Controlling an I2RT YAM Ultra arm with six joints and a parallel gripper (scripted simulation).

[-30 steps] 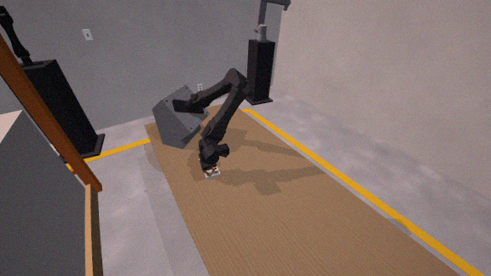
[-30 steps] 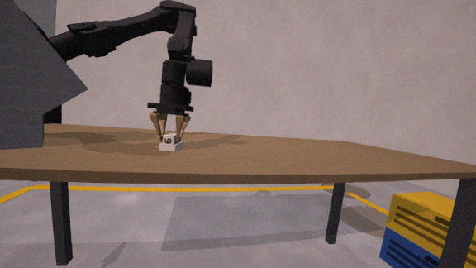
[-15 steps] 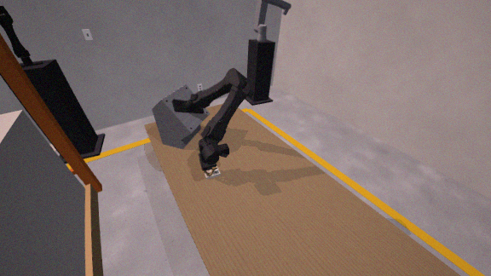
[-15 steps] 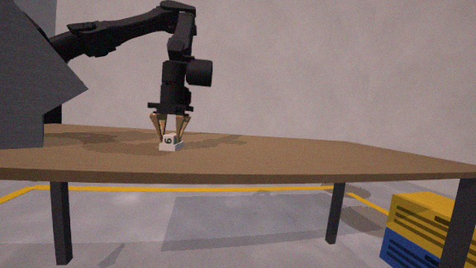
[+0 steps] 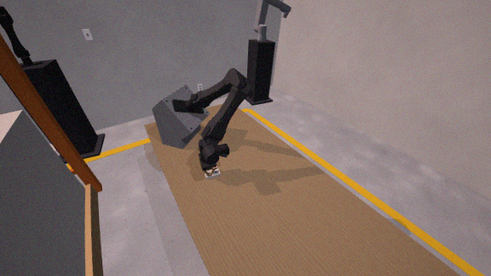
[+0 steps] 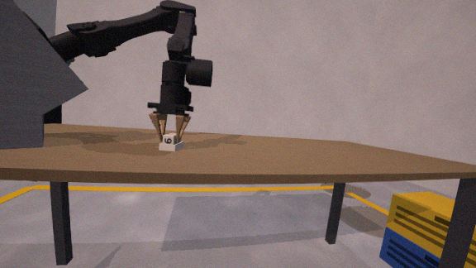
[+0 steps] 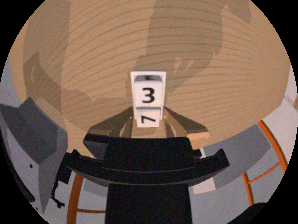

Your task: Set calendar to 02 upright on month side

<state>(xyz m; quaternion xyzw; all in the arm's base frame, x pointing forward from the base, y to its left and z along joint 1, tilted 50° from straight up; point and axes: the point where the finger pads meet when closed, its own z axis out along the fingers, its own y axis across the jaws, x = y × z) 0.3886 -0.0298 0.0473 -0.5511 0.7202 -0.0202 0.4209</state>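
The small white tray lies 20 mm to the left of my hand and 20 mm below it.
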